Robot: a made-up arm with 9 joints.
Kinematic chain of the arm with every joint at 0, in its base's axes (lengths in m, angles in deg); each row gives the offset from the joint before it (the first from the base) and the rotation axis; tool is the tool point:
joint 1: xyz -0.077 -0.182 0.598 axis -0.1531 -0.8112 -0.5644
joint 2: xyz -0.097 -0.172 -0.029 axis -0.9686 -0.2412 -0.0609
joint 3: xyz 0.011 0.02 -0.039 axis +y
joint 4: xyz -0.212 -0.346 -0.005 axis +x
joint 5: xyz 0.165 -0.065 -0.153 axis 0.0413 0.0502 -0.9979
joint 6: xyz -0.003 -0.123 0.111 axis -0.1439 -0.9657 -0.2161
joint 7: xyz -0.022 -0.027 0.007 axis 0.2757 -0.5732 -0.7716
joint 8: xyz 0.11 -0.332 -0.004 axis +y
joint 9: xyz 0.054 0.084 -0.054 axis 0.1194 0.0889 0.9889
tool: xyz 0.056 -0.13 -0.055
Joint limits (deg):
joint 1: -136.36..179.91
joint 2: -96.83..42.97
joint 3: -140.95..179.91
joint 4: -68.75..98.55
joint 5: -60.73..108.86
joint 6: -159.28..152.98
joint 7: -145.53..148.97
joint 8: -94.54..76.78
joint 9: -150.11..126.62
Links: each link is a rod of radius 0.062 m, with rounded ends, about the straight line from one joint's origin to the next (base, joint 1, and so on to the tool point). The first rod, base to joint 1, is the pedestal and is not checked.
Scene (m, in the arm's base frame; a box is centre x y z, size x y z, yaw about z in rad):
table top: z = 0
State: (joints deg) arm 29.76 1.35 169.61 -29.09 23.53 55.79 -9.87 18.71 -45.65
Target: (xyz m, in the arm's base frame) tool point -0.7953 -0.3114 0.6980
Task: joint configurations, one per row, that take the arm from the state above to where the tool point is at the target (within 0.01 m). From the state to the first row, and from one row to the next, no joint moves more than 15 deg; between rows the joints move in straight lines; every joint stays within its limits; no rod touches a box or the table.
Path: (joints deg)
1: 43.35 3.12 162.12 -26.97 34.47 57.02 -7.42 21.61 -51.81
2: 56.95 4.89 154.64 -24.84 45.41 58.26 -4.97 24.52 -57.98
3: 70.54 6.67 147.15 -22.72 56.35 59.49 -2.52 27.42 -64.14
4: 84.14 8.44 139.67 -20.59 67.29 60.73 -0.06 30.32 -70.30
5: 97.73 10.21 132.18 -18.47 78.23 61.96 2.39 33.23 -76.47

